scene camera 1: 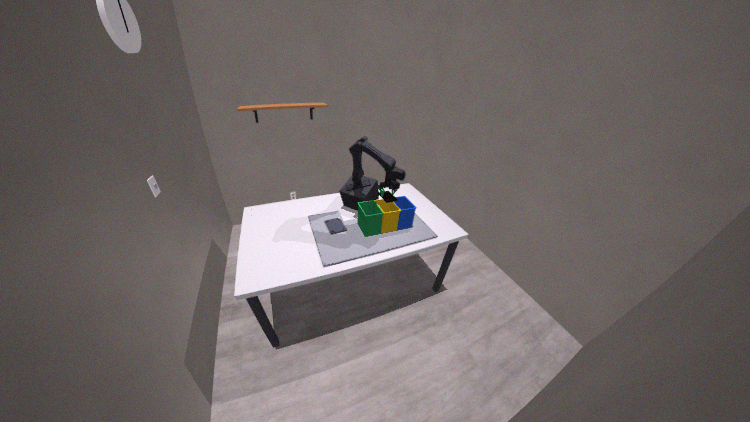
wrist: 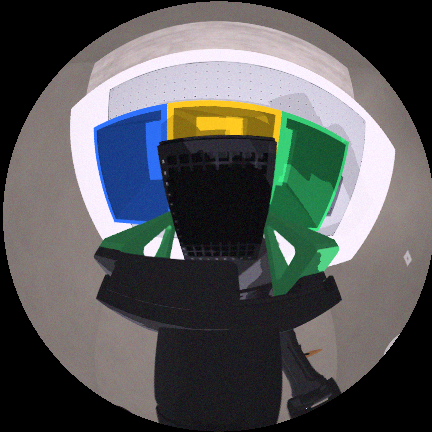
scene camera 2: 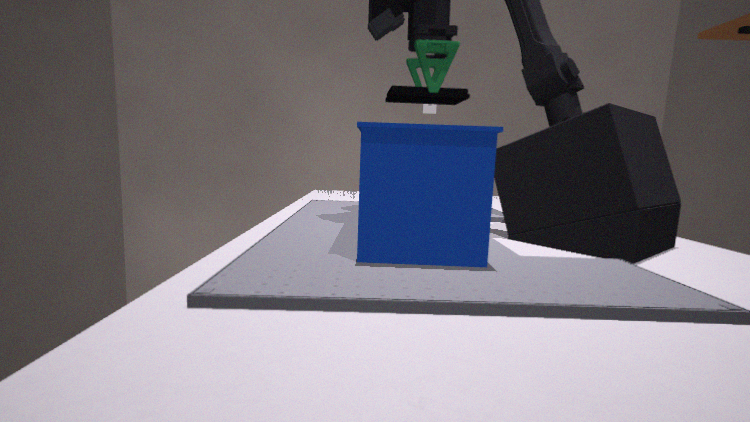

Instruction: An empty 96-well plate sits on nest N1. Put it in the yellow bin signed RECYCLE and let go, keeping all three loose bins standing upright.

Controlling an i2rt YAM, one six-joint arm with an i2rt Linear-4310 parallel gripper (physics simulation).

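Places are measured from the arm's base along level axes (x ahead, y left, z up), in millimetres.
Pixels of known places: gripper, fingertip midpoint: [scene camera 1: 387, 196] [wrist: 219, 215] [scene camera 2: 428, 97]; arm's base, link origin: [scene camera 1: 358, 185] [wrist: 254, 293] [scene camera 2: 569, 134].
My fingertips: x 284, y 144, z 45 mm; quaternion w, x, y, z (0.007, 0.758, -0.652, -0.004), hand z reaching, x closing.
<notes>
For each thing: its top centre in the pictures, then the offset to it from my fingertips. Level surfaces: height alone.
- black 96-well plate, top centre: [wrist: 218, 216] [scene camera 2: 425, 91] [scene camera 1: 387, 195] dx +6, dy +1, dz +9 mm
- yellow bin, top centre: [wrist: 220, 172] [scene camera 1: 387, 205] dx +19, dy +1, dz -62 mm
- blue bin, top centre: [scene camera 2: 424, 128] [wrist: 127, 174] [scene camera 1: 403, 202] dx +6, dy +131, dz -62 mm
- green bin, top centre: [wrist: 310, 183] [scene camera 1: 370, 207] dx +32, dy -129, dz -62 mm
- grey perforated board, surface height: dz -242 mm
- white table, surface height: dz -255 mm
- dark nest, top centre: [wrist: 327, 197] [scene camera 1: 335, 224] dx -37, dy -365, dz -226 mm
My gripper [scene camera 2: 429, 88] [wrist: 219, 215] has green fingers and is shut on the black 96-well plate [scene camera 1: 388, 196] [scene camera 2: 427, 95] [wrist: 217, 195]. It holds the plate close to level, above the rims of the bins. The yellow bin [scene camera 1: 389, 220] [wrist: 220, 125] stands upright between the blue bin [scene camera 1: 405, 217] [scene camera 2: 425, 199] [wrist: 131, 172] and the green bin [scene camera 1: 370, 220] [wrist: 315, 170]. In the wrist view the plate covers much of the yellow bin's opening. In scene camera 2 the blue bin hides the other two bins. No sign lettering is readable.
The bins stand upright on the grey perforated board [scene camera 1: 361, 252] [scene camera 2: 293, 286] [wrist: 200, 80] on the white table [scene camera 1: 277, 262] [scene camera 2: 367, 362]. A dark nest [scene camera 1: 335, 225] lies on the board, left of the green bin in scene camera 1. The arm's dark base [scene camera 1: 358, 193] [scene camera 2: 582, 183] stands behind the bins.
</notes>
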